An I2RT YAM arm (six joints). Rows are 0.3 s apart.
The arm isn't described. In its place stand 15 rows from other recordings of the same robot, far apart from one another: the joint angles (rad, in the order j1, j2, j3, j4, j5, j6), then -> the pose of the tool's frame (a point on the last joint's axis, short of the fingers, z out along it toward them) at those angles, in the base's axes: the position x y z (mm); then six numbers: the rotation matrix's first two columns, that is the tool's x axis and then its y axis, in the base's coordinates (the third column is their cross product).
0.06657 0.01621 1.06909 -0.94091 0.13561 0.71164 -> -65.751 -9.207 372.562 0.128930 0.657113 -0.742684 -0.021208 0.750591 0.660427
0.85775 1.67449 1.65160 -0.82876 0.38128 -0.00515 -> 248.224 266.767 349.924 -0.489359 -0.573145 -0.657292 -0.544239 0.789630 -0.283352
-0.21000 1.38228 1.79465 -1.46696 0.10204 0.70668 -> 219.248 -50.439 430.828 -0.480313 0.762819 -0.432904 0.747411 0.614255 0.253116
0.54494 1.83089 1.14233 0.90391 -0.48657 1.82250 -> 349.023 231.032 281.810 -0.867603 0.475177 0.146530 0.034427 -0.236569 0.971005
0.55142 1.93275 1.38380 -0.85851 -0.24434 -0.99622 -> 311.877 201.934 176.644 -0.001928 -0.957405 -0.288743 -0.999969 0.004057 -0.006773
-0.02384 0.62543 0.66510 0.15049 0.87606 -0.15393 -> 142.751 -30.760 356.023 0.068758 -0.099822 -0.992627 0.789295 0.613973 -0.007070
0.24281 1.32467 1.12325 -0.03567 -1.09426 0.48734 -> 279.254 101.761 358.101 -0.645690 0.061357 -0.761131 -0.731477 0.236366 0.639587
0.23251 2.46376 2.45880 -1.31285 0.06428 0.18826 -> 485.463 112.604 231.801 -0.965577 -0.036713 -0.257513 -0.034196 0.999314 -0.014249
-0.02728 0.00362 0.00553 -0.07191 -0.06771 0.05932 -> 110.159 -0.596 167.265 -0.072180 0.061141 -0.995516 -0.036038 0.997308 0.063864
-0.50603 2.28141 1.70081 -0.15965 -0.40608 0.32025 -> 451.808 -234.296 157.413 -0.500073 0.607760 -0.616891 0.366249 0.793944 0.485298
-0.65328 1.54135 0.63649 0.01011 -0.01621 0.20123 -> 222.175 -169.324 136.312 -0.487079 0.624475 -0.610561 0.711370 0.689246 0.137453
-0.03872 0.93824 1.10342 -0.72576 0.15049 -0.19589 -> 187.856 -12.618 367.833 -0.553264 -0.171151 -0.815234 0.058588 0.968247 -0.243035
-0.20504 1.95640 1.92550 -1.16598 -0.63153 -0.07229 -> 399.382 -61.589 314.883 -0.905644 0.128797 -0.404005 -0.112498 0.845636 0.521770
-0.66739 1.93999 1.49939 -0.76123 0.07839 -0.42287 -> 313.979 -250.969 207.373 -0.930374 0.212269 -0.298910 0.282279 0.935019 -0.214610
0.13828 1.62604 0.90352 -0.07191 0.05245 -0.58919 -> 331.860 44.300 181.934 -0.531233 -0.634202 -0.561764 -0.476871 0.771884 -0.420463
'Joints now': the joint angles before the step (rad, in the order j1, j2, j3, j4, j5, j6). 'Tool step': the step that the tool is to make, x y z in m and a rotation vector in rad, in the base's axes. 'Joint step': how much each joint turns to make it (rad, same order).
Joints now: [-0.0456 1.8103 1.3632 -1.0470 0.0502 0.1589]
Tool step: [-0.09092 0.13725 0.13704 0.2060 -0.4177 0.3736]
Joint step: [0.4952 -0.4063 0.0694 -0.0282 -0.0782 0.1411]
